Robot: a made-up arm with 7 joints. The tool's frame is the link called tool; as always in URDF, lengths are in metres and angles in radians. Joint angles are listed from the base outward. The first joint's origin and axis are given. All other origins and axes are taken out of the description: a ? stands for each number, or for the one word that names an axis. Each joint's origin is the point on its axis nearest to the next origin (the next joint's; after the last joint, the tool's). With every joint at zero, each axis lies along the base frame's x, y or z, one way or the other. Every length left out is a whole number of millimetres.
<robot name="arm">
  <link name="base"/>
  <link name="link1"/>
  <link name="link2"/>
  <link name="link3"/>
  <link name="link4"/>
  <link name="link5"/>
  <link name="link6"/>
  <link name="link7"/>
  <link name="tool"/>
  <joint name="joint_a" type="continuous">
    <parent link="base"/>
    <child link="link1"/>
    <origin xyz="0 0 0.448" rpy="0 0 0"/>
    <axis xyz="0 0 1"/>
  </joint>
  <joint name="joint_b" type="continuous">
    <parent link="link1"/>
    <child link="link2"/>
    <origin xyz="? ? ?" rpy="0 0 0"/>
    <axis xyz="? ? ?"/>
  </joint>
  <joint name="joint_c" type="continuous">
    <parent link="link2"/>
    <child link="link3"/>
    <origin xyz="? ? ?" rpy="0 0 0"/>
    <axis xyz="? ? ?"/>
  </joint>
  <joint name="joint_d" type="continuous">
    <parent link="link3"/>
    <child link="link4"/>
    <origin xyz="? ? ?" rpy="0 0 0"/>
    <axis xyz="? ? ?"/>
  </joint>
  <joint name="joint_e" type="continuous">
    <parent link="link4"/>
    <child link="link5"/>
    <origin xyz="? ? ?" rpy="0 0 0"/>
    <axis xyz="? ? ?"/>
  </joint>
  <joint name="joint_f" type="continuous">
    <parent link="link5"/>
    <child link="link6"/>
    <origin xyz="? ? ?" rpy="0 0 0"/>
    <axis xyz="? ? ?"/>
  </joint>
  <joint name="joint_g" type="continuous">
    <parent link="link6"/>
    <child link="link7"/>
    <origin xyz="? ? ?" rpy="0 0 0"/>
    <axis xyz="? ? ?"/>
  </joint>
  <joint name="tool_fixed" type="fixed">
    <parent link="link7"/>
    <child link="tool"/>
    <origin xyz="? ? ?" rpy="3.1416 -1.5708 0"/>
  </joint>
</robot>
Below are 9 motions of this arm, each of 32 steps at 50 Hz.
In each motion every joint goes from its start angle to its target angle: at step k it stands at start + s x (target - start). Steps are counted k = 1, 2, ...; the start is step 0. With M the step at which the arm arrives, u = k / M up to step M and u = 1 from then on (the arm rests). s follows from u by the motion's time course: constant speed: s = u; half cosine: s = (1 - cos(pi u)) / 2; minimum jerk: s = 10 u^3 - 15 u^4 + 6 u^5.
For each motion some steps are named. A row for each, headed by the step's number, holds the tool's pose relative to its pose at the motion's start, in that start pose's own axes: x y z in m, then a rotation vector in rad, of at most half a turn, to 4 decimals.
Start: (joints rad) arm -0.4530 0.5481 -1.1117 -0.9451 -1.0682 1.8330 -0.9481
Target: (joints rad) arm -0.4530 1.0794 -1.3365 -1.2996 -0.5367 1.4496 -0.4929
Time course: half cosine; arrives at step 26
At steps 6, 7, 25, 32:
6: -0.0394 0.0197 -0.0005 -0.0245 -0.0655 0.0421
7: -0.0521 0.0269 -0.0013 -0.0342 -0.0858 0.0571
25: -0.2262 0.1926 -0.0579 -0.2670 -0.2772 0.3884
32: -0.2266 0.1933 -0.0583 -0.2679 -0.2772 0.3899

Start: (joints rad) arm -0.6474 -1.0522 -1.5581 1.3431 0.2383 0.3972 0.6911
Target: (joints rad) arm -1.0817 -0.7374 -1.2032 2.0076 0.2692 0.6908 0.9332
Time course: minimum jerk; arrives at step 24
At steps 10, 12, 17, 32:
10: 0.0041 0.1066 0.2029 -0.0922 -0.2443 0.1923
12: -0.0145 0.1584 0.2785 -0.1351 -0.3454 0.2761
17: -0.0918 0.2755 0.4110 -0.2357 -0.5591 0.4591
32: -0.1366 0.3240 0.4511 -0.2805 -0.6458 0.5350

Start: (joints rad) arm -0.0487 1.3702 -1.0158 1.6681 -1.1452 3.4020 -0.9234
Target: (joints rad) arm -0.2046 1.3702 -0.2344 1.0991 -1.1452 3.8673 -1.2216
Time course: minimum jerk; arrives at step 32
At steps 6, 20, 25, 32:
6: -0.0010 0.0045 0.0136 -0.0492 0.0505 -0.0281
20: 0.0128 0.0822 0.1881 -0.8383 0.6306 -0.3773
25: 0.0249 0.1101 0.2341 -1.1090 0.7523 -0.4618
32: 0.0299 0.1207 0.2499 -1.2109 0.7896 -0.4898

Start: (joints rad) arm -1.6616 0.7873 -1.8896 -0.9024 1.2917 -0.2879 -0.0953
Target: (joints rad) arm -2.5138 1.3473 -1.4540 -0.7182 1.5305 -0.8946 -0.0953
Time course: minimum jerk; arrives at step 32
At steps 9, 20, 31, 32:
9: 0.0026 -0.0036 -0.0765 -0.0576 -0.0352 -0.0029
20: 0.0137 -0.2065 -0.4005 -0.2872 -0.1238 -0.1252
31: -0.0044 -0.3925 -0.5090 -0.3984 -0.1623 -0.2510
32: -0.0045 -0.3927 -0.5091 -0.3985 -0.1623 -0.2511

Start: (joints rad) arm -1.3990 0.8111 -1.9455 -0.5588 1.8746 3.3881 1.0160
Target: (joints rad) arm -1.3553 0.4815 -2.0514 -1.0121 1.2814 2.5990 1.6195
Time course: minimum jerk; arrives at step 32
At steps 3, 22, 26, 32:
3: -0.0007 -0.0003 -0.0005 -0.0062 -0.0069 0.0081
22: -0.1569 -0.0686 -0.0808 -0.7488 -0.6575 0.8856
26: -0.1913 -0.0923 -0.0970 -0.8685 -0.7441 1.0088
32: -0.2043 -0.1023 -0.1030 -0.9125 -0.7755 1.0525

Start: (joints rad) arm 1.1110 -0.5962 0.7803 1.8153 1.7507 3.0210 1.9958
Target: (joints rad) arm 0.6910 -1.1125 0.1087 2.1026 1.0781 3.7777 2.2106
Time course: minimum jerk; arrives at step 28
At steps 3, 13, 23, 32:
3: 0.0000 -0.0004 0.0037 0.0165 -0.0060 -0.0011
13: 0.0283 -0.0398 0.1358 0.6213 -0.2581 -0.1353
23: 0.1245 -0.1405 0.2322 1.0874 -0.5768 -0.5207
32: 0.1342 -0.1506 0.2356 1.1070 -0.6017 -0.5595

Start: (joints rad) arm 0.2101 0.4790 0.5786 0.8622 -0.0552 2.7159 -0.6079
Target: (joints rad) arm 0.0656 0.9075 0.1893 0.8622 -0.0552 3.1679 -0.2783
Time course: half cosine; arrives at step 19
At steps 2, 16, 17, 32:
2: 0.0072 0.0015 0.0024 -0.0024 0.0234 -0.0027
16: 0.2509 0.0312 0.0425 0.0646 0.8548 -0.0322
17: 0.2596 0.0318 0.0427 0.0726 0.8856 -0.0318
32: 0.2667 0.0322 0.0427 0.0795 0.9107 -0.0315

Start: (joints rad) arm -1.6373 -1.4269 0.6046 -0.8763 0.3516 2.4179 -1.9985
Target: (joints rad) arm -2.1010 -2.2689 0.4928 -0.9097 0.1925 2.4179 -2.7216
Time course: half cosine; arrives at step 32
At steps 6, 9, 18, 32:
6: -0.0384 -0.0004 -0.0060 0.0052 0.0342 -0.1460
9: -0.0844 0.0026 -0.0126 0.0106 0.0723 -0.3167
18: -0.2802 0.0589 -0.0399 0.0359 0.2134 -1.0317
32: -0.4509 0.1778 -0.0770 0.0899 0.3343 -1.7085

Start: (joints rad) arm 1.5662 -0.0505 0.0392 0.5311 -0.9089 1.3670 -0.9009
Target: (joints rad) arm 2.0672 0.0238 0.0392 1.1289 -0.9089 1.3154 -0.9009
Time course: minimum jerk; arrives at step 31
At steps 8, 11, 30, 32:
8: 0.0153 -0.0209 0.0127 0.0590 0.0482 0.0313
11: 0.0366 -0.0450 0.0242 0.1264 0.1073 0.0643
30: 0.2111 -0.1651 0.0103 0.4836 0.5068 0.1808
32: 0.2112 -0.1651 0.0103 0.4838 0.5070 0.1808

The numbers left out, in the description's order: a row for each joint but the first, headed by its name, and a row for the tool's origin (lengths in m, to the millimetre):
joint_b: xyz 0 -0.073 0, axis 0 -1 0
joint_c: xyz 0 0 0.414, axis 0 0 1
joint_d: xyz 0.017 0.053 0, axis 0 1 0
joint_e: xyz -0.022 0 0.433, axis 0 0 1
joint_f: xyz 0 -0.139 0, axis 0 -1 0
joint_g: xyz 0.021 0 0.158, axis 1 0 0
tool: xyz 0 0 0

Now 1 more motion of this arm.
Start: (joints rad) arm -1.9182 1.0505 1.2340 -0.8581 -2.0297 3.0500 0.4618
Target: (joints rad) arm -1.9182 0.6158 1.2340 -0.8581 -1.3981 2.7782 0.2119
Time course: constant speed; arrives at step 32
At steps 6, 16, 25, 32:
6: -0.0196 -0.0262 -0.0334 -0.0863 -0.0554 0.0043
16: -0.0459 -0.0675 -0.0949 -0.2240 -0.1683 0.0085
25: -0.0622 -0.1017 -0.1561 -0.3396 -0.2894 0.0088
32: -0.0698 -0.1261 -0.2071 -0.4233 -0.3947 0.0064

